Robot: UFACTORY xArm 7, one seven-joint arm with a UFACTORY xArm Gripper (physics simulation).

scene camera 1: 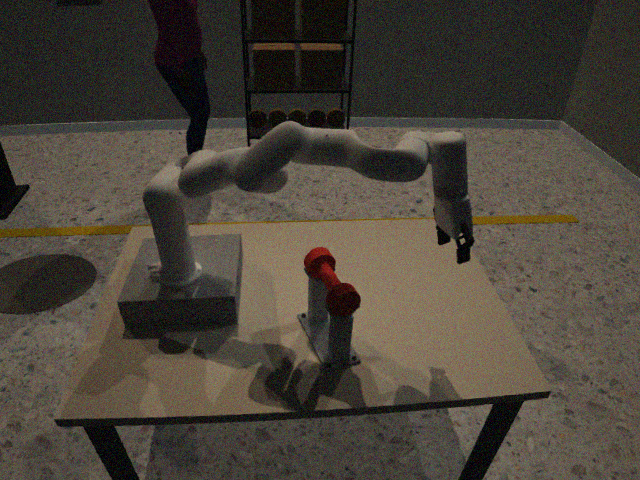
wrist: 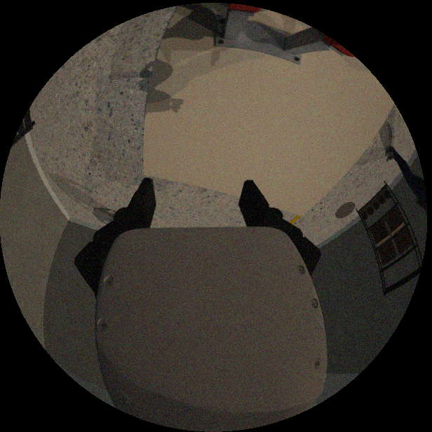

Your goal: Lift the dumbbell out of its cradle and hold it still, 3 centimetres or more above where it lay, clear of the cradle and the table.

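Places are measured from the arm's base along level axes (x ahead, y left, z up), in millimetres.
Pixels of known places: gripper, fingertip midpoint: (scene camera 1: 453,252); arm's base, link origin: (scene camera 1: 180,274).
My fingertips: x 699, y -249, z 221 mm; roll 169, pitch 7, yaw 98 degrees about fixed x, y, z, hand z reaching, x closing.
Note:
For each thing: its top centre in the pictures, then the offset to it from my fingertips. Level surfaces: height alone.
- red dumbbell, top centre: (scene camera 1: 331,268) 287 mm back, 50 mm left, 68 mm down
- grey cradle, top centre: (scene camera 1: 330,285) 287 mm back, 50 mm left, 123 mm down
- tan table, surface height: 320 mm down
The red dumbbell (scene camera 1: 333,280) rests on top of the two uprights of the grey cradle (scene camera 1: 339,338), right of the arm's base in the scene view. In the wrist view, parts of the dumbbell (wrist: 340,46) and of the cradle's base plate (wrist: 260,42) show at the top edge. My gripper (scene camera 1: 454,246) (wrist: 198,190) is open and empty. It points down, above the right side of the table and well to the right of the dumbbell. In the wrist view the floor shows between its fingers.
The cradle stands on the tan table (scene camera 1: 413,310), whose right edge lies near the gripper. The grey base block (scene camera 1: 180,312) of the arm stands on the left. Behind the table are a shelf rack (scene camera 1: 299,91) and a person (scene camera 1: 180,62). Shadows fall across the table's front.

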